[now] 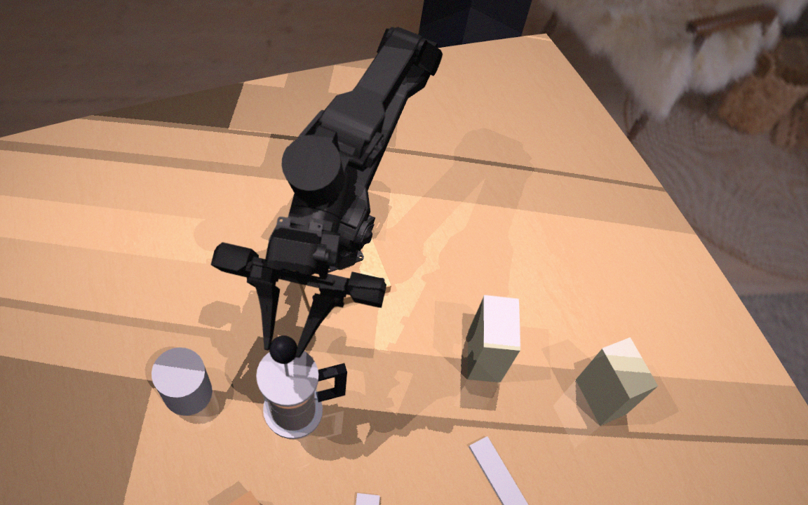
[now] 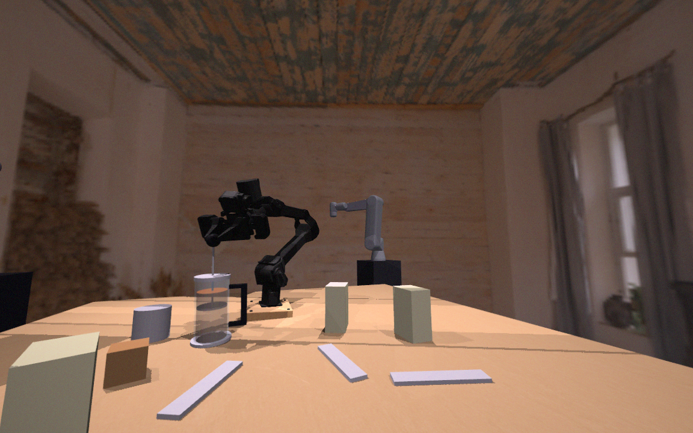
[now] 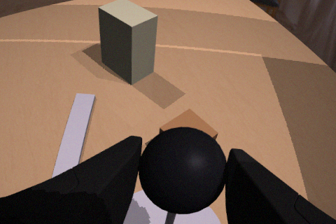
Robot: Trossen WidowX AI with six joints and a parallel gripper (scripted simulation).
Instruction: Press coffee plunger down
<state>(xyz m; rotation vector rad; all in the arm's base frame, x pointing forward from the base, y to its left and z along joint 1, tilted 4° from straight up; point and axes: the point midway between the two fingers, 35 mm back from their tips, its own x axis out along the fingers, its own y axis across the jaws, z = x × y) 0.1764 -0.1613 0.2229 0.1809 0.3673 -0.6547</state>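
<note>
Now: the glass coffee press 110 mm below my gripper tip, 20 mm to the left of it and 10 mm behind it.
</note>
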